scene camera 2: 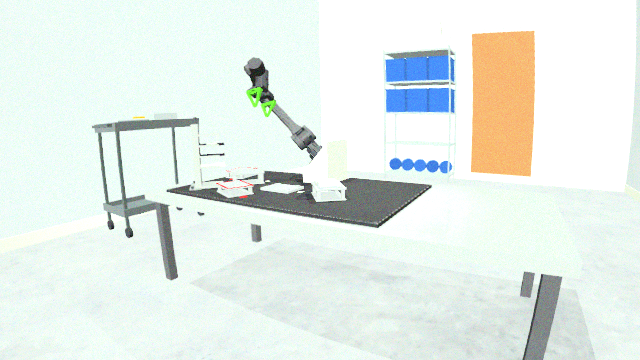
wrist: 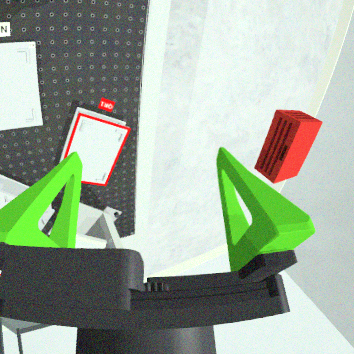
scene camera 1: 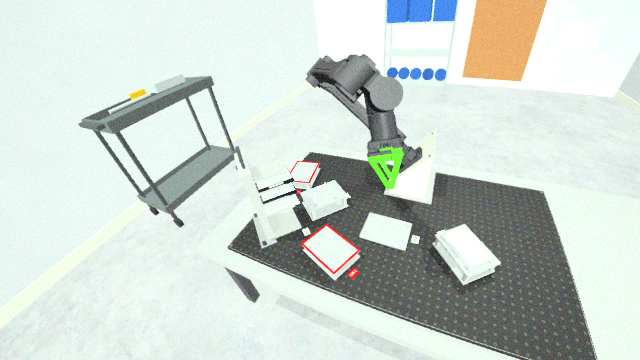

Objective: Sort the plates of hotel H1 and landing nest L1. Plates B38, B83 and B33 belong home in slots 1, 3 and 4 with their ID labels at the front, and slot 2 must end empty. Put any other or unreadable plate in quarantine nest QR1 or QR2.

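Pixels of known places: gripper, fingertip midpoint: (scene camera 2: 261, 112) (wrist: 147, 154) (scene camera 1: 391, 183); arm's base, link origin: (scene camera 2: 321, 157) (scene camera 1: 411, 161).
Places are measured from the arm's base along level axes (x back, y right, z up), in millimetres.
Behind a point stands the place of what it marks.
My gripper (scene camera 1: 391, 185) @[x -448, y 48, z 237 mm] (scene camera 2: 261, 110) @[x -448, y 48, z 237 mm] (wrist: 147, 154) @[x -448, y 48, z 237 mm] is open and empty, high above the table. Hotel H1 (scene camera 1: 256, 210) @[x -451, y 467, z 48 mm] (scene camera 2: 195, 160) @[x -446, y 463, z 23 mm] stands at the mat's left end; part of it (wrist: 95, 220) @[x -405, y 472, z -109 mm] shows at lower left in the wrist view. White plates (scene camera 1: 276, 179) @[x -345, y 433, z 102 mm] with dark edges lie in its upper slots; their labels are unreadable. Two red-rimmed quarantine nests show: one at the front (scene camera 1: 331, 250) @[x -452, y 215, z -78 mm] (scene camera 2: 234, 186) @[x -475, y 193, z -80 mm] (wrist: 97, 147) @[x -452, y 212, z -78 mm], one at the back (scene camera 1: 305, 172) (scene camera 2: 242, 171). Neither shows a plate clearly. A flat white pad (scene camera 1: 386, 231) @[x -307, y 55, z -106 mm] (scene camera 2: 282, 188) @[x -325, y 37, z -106 mm] (wrist: 17, 85) @[x -321, y 56, z -106 mm] lies mid-mat; I cannot tell which fixture is L1.
Raised white fixtures stand beside the hotel (scene camera 1: 325, 200) @[x -250, y 303, z -59 mm] and at the right (scene camera 1: 466, 252) @[x -376, y -194, z -54 mm] (scene camera 2: 328, 191) @[x -287, y -174, z -111 mm]. The arm's white base bracket (scene camera 1: 417, 185) @[x -80, y -37, z -61 mm] stands at the back edge. A grey cart (scene camera 1: 165, 107) (scene camera 2: 145, 124) stands left. A red slotted box (wrist: 287, 145) is beyond the table.
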